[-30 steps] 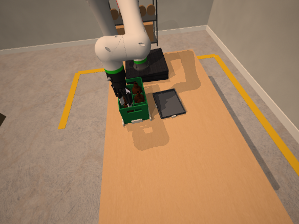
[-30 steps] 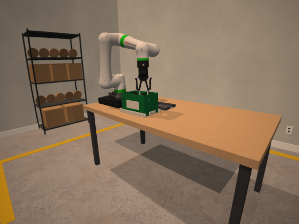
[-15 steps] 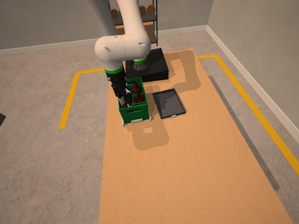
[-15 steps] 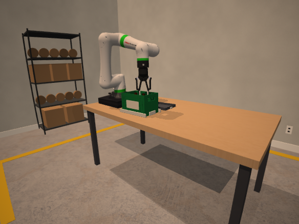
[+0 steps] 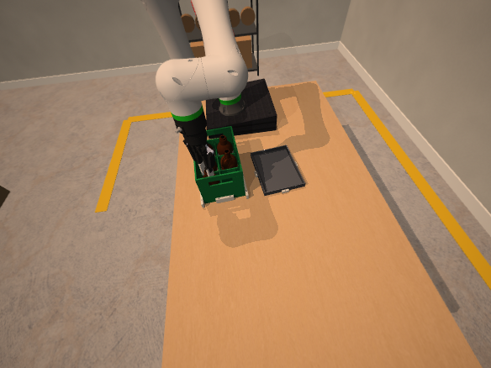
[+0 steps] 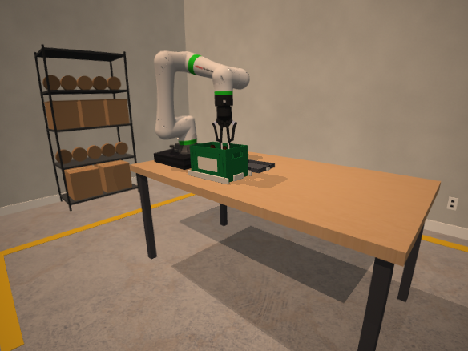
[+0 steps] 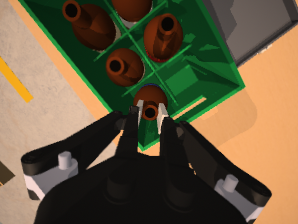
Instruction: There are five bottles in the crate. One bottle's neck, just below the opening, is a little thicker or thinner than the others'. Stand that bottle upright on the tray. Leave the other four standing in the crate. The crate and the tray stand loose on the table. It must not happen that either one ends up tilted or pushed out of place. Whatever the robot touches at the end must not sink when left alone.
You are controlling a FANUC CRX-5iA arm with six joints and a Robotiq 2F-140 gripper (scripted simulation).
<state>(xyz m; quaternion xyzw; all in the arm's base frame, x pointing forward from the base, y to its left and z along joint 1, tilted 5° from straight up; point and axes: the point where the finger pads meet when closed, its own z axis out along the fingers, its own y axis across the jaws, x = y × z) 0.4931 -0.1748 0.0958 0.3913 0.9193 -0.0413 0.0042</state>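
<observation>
My gripper is now 9 cm past the green crate, 9 cm above it and 5 cm to the right of it. Round my hand: dark grey tray (31 cm to the left, 16 cm below, 6 cm behind); glass bottle (18 cm behind, 9 cm to the left, 8 cm below).
</observation>
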